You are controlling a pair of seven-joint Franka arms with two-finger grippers.
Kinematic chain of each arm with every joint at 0, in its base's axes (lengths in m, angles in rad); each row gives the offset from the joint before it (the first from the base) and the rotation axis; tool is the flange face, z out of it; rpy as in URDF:
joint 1: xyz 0 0 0.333 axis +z
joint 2: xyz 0 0 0 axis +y
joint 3: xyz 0 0 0.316 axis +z
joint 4: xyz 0.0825 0 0 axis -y
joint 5: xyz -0.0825 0 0.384 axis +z
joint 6: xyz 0 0 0 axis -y
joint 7: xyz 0.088 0 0 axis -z
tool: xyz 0 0 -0.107 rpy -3.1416 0 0
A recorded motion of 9 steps. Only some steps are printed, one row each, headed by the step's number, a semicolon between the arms.
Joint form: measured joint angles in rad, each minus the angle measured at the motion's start. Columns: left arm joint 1, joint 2, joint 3, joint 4, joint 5, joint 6, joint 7; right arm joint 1, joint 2, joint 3, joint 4, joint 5, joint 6, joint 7.
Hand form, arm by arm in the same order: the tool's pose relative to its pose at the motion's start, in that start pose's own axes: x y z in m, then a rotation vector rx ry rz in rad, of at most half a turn. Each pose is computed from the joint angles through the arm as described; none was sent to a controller.
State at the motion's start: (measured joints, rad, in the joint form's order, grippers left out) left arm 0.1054 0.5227 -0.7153 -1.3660 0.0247 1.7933 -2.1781; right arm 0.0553 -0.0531 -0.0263 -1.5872 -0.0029 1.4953 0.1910
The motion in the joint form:
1: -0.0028 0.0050 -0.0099 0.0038 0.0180 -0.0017 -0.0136; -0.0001 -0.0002 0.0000 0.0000 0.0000 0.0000 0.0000
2: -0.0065 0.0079 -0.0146 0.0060 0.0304 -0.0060 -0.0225; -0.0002 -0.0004 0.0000 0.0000 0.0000 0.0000 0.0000
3: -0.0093 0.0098 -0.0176 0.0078 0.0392 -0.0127 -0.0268; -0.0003 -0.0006 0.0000 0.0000 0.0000 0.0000 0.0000
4: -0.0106 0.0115 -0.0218 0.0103 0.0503 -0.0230 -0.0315; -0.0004 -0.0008 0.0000 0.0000 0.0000 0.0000 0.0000
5: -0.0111 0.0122 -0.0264 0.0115 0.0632 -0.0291 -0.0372; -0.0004 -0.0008 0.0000 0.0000 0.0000 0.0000 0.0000
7: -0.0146 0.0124 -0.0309 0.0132 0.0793 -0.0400 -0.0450; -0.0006 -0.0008 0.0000 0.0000 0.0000 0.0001 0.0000
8: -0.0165 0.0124 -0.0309 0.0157 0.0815 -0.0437 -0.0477; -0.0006 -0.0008 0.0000 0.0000 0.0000 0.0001 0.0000
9: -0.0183 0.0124 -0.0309 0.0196 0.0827 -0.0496 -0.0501; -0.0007 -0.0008 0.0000 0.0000 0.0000 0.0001 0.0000
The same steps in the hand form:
1: -0.0043 -0.0018 0.0014 -0.0042 0.0098 0.0007; -0.0001 0.0001 -0.0001 0.0000 0.0002 0.0001
2: -0.0071 -0.0034 0.0029 -0.0049 0.0195 0.0014; -0.0001 0.0001 -0.0002 0.0001 0.0004 0.0002
3: -0.0088 -0.0048 0.0041 -0.0029 0.0286 0.0038; -0.0002 0.0002 -0.0003 0.0001 0.0006 0.0003
4: -0.0098 -0.0063 0.0049 -0.0004 0.0406 0.0059; -0.0002 0.0003 -0.0004 0.0002 0.0008 0.0004
5: -0.0109 -0.0075 0.0052 -0.0025 0.0520 0.0072; -0.0002 0.0003 -0.0004 0.0002 0.0008 0.0004
7: -0.0130 -0.0100 0.0059 -0.0030 0.0691 0.0097; -0.0002 0.0004 -0.0004 0.0002 0.0009 0.0006
8: -0.0138 -0.0106 0.0054 -0.0031 0.0719 0.0089; -0.0002 0.0004 -0.0004 0.0002 0.0009 0.0006
9: -0.0145 -0.0113 0.0044 -0.0020 0.0744 0.0080; -0.0002 0.0004 -0.0004 0.0002 0.0009 0.0007

